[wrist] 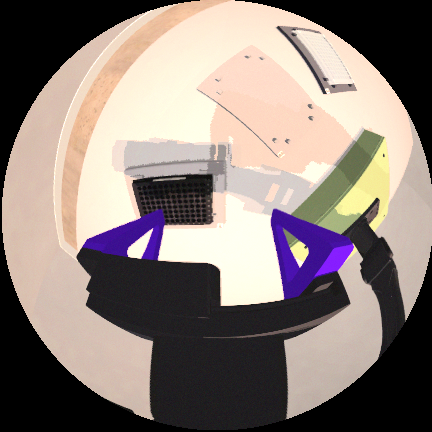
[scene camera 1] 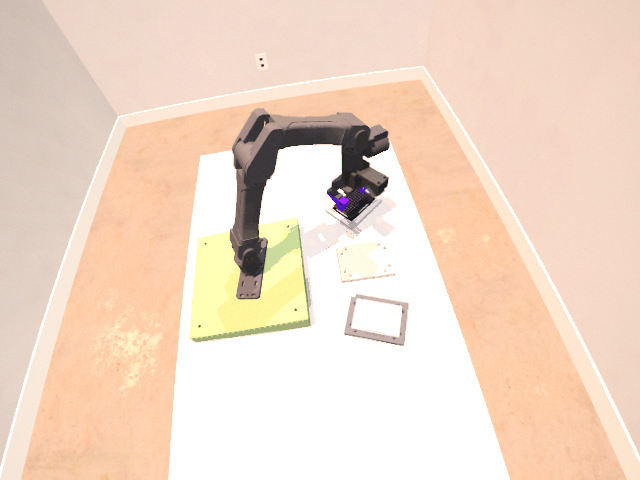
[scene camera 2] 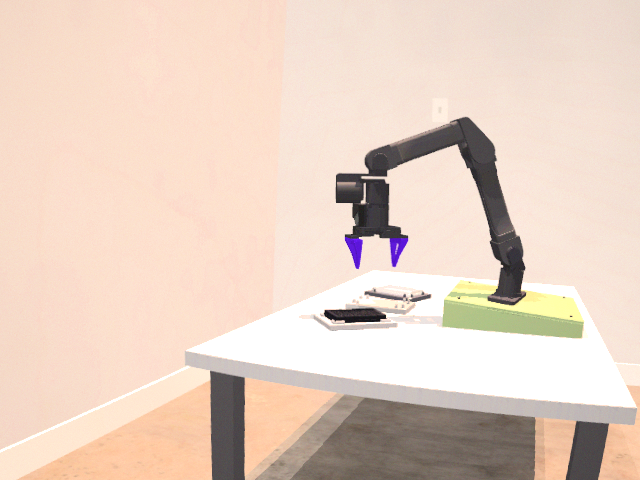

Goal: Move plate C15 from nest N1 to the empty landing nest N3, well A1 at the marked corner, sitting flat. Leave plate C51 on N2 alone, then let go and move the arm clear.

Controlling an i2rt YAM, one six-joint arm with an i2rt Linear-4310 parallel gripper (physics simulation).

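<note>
My gripper [scene camera 1: 352, 198] [scene camera 2: 375, 266] [wrist: 217, 214] is open and empty, fingers pointing down, well above the table. A black well plate [scene camera 1: 356, 204] [scene camera 2: 355, 314] [wrist: 176, 200] sits in a light nest [scene camera 1: 366, 215] [scene camera 2: 361, 326] below the gripper; in the wrist view it lies towards the left finger. The middle nest [scene camera 1: 361, 262] [scene camera 2: 379, 305] [wrist: 265, 100] is pale, with small corner posts and no plate. A white plate [scene camera 1: 377, 317] [scene camera 2: 398, 291] [wrist: 322, 57] sits in a dark grey nest [scene camera 1: 349, 321] [wrist: 341, 90]. Plate and nest labels and the A1 marks are not readable.
The arm stands on a yellow-green base block [scene camera 1: 217, 279] [scene camera 2: 491, 317] [wrist: 360, 190] beside the three nests. The white table [scene camera 1: 330, 403] [scene camera 2: 465, 366] carries everything. Arm shadows fall around the black plate and towards the base.
</note>
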